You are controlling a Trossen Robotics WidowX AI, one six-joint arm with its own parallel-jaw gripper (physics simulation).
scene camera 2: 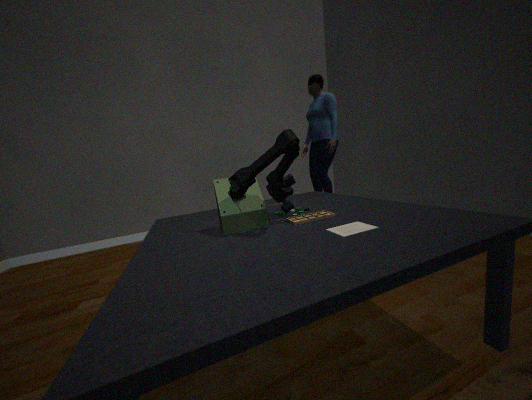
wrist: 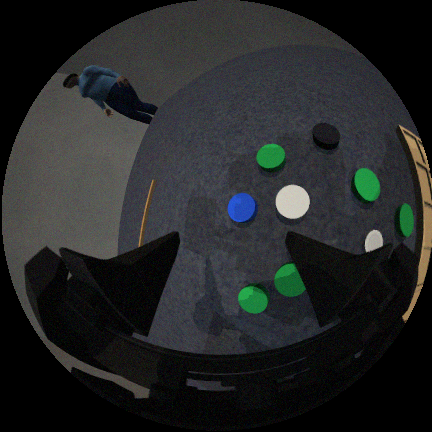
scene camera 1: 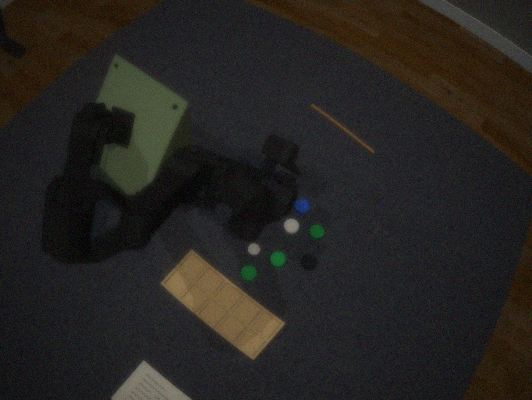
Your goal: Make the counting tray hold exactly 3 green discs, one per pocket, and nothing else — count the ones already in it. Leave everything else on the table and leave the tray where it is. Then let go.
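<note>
The wooden counting tray (scene camera 1: pixel 220 305) (scene camera 2: pixel 311 216) (wrist: pixel 425 240) lies flat; no disc shows in its pockets in scene camera 1. Green discs lie on the table: one (scene camera 1: pixel 317 231) (wrist: pixel 270 156) near the blue disc, one (scene camera 1: pixel 278 258) (wrist: pixel 367 185) near the black disc, and one (scene camera 1: pixel 248 272) (wrist: pixel 406 220) beside the tray. In the wrist view, another green disc (wrist: pixel 287 280) is partly hidden by the right finger, and one more green disc (wrist: pixel 253 300) lies between the fingers' lines, below their tips. My gripper (wrist: pixel 234 237) is open and empty, above the table. The arm hides these two discs in scene camera 1.
A blue disc (scene camera 1: pixel 302 206) (wrist: pixel 242 207), a large white disc (scene camera 1: pixel 291 226) (wrist: pixel 292 201), a small white disc (scene camera 1: pixel 254 249) (wrist: pixel 374 241) and a black disc (scene camera 1: pixel 309 262) (wrist: pixel 326 136) lie nearby. A thin stick (scene camera 1: pixel 342 128), a paper (scene camera 1: pixel 150 382) (scene camera 2: pixel 352 229) and a green box (scene camera 1: pixel 145 100) (scene camera 2: pixel 245 222) are farther out.
</note>
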